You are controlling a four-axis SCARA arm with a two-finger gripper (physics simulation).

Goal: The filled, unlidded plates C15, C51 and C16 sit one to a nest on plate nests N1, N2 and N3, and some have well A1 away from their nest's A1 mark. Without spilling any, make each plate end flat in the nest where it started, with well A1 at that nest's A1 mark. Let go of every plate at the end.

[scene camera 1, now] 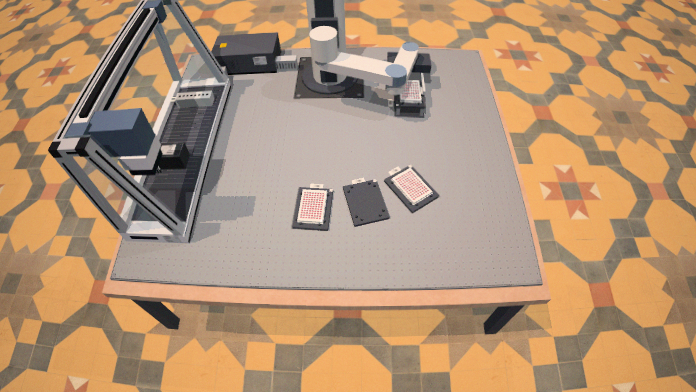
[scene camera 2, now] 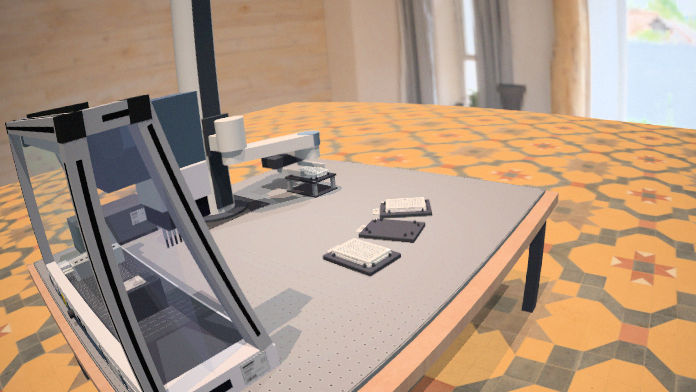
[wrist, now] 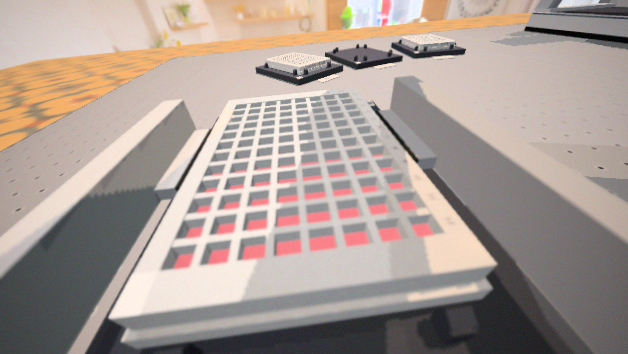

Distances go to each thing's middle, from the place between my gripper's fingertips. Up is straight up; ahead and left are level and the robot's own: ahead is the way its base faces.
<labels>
I see my gripper 30 mm above the raised dark stand [wrist: 515, 308] and 20 mm past it. From my hand the other things lie so: nest N1 [wrist: 335, 68]: 420 mm ahead, 80 mm below, 20 mm to the right; then nest N2 [scene camera 1: 366, 201]: 480 mm ahead, 190 mm to the right, 80 mm below.
</labels>
